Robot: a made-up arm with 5 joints. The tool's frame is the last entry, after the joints. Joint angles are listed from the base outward.
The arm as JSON. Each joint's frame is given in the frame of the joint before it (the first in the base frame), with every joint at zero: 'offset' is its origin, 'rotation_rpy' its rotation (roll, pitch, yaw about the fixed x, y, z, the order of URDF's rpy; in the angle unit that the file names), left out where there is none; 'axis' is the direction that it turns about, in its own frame. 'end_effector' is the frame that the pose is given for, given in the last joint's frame.
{
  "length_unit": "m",
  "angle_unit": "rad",
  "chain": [
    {
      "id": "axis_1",
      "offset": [
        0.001,
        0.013,
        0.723
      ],
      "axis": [
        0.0,
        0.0,
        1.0
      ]
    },
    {
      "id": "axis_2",
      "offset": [
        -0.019,
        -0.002,
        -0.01
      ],
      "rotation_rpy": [
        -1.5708,
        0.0,
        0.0
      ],
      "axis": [
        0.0,
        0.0,
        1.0
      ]
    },
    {
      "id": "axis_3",
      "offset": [
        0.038,
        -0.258,
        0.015
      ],
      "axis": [
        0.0,
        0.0,
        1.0
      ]
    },
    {
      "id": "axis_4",
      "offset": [
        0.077,
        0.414,
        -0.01
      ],
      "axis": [
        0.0,
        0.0,
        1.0
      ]
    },
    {
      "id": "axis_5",
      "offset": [
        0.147,
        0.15,
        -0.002
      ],
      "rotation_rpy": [
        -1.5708,
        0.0,
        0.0
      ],
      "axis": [
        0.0,
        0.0,
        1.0
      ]
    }
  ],
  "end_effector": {
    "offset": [
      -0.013,
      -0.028,
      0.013
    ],
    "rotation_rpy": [
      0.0,
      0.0,
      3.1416
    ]
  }
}
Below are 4 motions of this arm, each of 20 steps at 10 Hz.
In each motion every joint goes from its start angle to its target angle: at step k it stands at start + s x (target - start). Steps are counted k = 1, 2, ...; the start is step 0. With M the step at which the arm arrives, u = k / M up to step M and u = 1 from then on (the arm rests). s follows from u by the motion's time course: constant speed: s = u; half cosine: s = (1 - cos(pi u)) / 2; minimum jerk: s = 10 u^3 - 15 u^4 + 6 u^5.
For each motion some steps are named. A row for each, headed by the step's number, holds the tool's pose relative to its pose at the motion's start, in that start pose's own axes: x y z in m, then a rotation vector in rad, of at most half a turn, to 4 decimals.
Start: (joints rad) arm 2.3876 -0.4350 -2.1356 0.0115 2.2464
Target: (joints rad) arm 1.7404 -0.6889 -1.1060 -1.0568 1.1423
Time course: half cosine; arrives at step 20
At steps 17, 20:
17: -0.1747 -0.1511 -0.1603 -0.3358 -0.2417 -1.5845
20: -0.1854 -0.1577 -0.1767 -0.3496 -0.2644 -1.6767

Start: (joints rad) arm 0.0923 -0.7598 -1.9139 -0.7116 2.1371
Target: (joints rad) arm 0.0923 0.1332 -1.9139 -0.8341 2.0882
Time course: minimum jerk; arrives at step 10
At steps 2, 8, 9, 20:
2: -0.0207 -0.0327 0.0009 0.0377 -0.0239 -0.0028
8: -0.3025 -0.4785 -0.2133 0.6214 -0.3753 -0.0440
9: -0.3146 -0.4975 -0.2362 0.6545 -0.3941 -0.0461
20: -0.3166 -0.5008 -0.2403 0.6602 -0.3974 -0.0465

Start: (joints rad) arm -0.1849 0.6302 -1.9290 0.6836 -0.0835
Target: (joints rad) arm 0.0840 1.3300 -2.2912 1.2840 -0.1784
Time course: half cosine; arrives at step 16
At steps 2, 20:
2: 0.0079 0.0087 0.0154 -0.0088 0.0351 -0.0121
20: 0.3351 0.2108 0.2864 -0.1624 0.9212 -0.3639

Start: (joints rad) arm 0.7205 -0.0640 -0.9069 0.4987 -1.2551
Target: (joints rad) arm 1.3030 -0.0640 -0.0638 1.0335 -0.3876
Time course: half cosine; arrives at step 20
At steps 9, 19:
9: -0.0256 0.2724 0.1031 -0.5282 0.2365 0.1105
19: 0.1243 0.5956 0.0690 -0.8693 0.9812 0.1221

